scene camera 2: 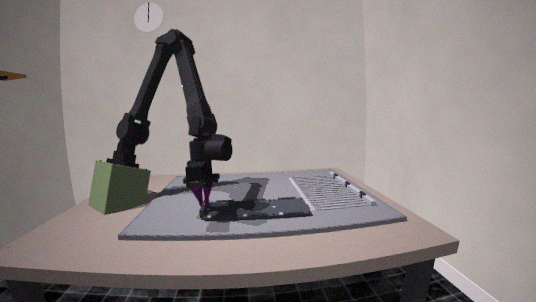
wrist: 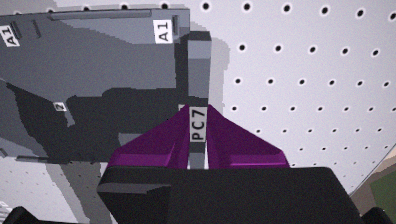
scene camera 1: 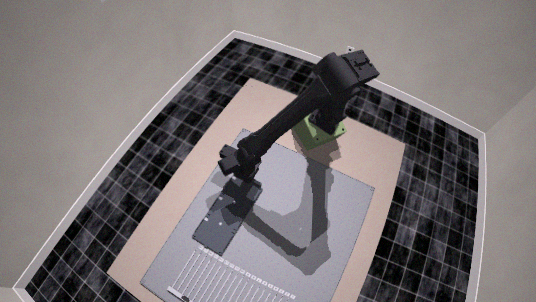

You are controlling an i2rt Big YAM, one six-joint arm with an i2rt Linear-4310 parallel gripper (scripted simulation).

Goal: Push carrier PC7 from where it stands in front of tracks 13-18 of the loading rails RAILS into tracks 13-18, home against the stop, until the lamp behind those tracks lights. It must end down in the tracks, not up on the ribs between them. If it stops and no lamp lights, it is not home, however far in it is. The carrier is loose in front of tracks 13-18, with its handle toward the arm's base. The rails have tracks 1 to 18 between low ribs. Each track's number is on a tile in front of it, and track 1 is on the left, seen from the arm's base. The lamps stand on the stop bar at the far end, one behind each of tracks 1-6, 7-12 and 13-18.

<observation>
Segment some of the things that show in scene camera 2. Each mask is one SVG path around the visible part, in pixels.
A carrier PC7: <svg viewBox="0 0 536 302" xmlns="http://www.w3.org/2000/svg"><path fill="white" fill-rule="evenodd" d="M312 212L308 208L309 205L301 197L283 197L275 200L265 200L265 198L247 199L247 201L216 200L216 202L211 201L208 203L208 208L206 208L204 199L199 210L200 218L203 218L205 221L305 217L312 215Z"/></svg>
</observation>
